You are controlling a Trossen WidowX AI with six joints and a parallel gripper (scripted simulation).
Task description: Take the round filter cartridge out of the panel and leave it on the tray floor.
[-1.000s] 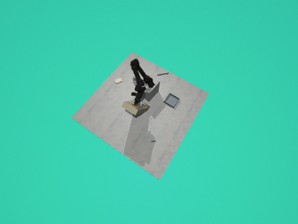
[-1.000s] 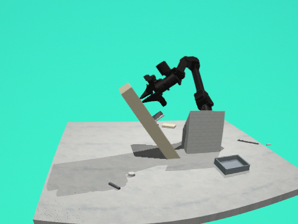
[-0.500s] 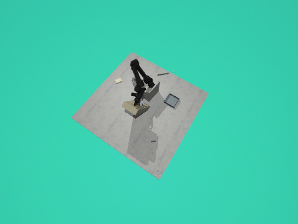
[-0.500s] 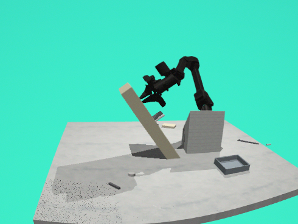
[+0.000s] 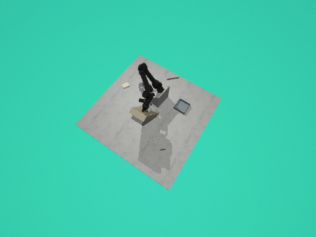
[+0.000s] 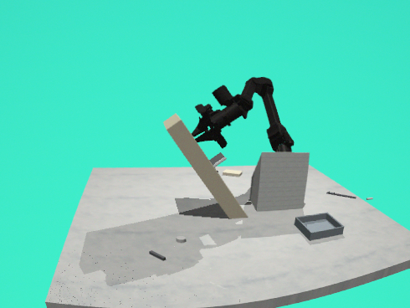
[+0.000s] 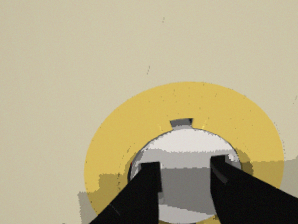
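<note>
Right now the white filter cartridge is 10 mm ahead of my gripper tip and 10 mm below it. The rest, counted from my gripper tip: tan slab (240 mm behind, 510 mm to the right, 270 mm below); grey tray (460 mm behind, 240 mm to the left, 270 mm below).
</note>
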